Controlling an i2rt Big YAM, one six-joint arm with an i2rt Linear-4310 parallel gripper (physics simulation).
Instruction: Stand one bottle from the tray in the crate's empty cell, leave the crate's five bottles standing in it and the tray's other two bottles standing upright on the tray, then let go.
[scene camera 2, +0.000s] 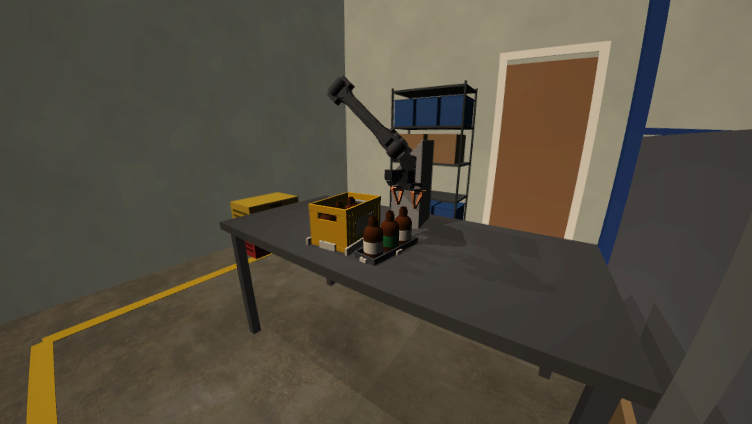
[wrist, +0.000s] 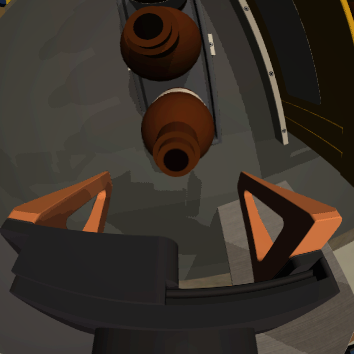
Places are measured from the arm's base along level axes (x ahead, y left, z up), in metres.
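Pixels of known places: gripper, fingertip midpoint: (scene camera 2: 406, 206) (wrist: 174, 178).
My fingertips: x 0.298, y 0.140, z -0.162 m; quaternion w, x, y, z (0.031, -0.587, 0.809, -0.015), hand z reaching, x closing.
For each thing: its top centre in the pictures, then the offset to it from my fingertips. Level surfaces: height alone.
- green-labelled bottle at its top centre: (wrist: 147, 25) (scene camera 2: 390, 211) 0.099 m ahead, 0.016 m right, 0.000 m up
- black tray at its top centre: (wrist: 168, 48) (scene camera 2: 388, 243) 0.102 m ahead, 0.020 m right, 0.134 m down
- yellow crate at its top centre: (scene camera 2: 346, 199) 0.099 m ahead, 0.235 m right, 0.016 m up
- dark table at its surface level: 0.160 m down
In the scene view my gripper (scene camera 2: 407, 204) (wrist: 174, 178) is open and empty, pointing down above and slightly behind the tray's back bottle. That brown, white-labelled bottle (scene camera 2: 403, 222) (wrist: 177, 117) stands upright; in the wrist view its mouth appears midway between the fingertips, below them. A green-labelled bottle (scene camera 2: 389, 228) (wrist: 165, 57) stands in the middle and another white-labelled bottle (scene camera 2: 372, 235) at the front of the black tray (scene camera 2: 388, 255) (wrist: 213, 112). The yellow crate (scene camera 2: 328, 230) (wrist: 330, 75) stands beside the tray. Brown bottle necks (scene camera 2: 350, 201) show inside; its empty cell is hidden.
Pale fixture strips (scene camera 2: 327, 245) (wrist: 271, 73) edge the crate's base on the dark table (scene camera 2: 500, 273). A grey upright mount (scene camera 2: 425, 184) rises behind the gripper. A shelf rack (scene camera 2: 392, 107) and a brown door (scene camera 2: 539, 147) are farther back.
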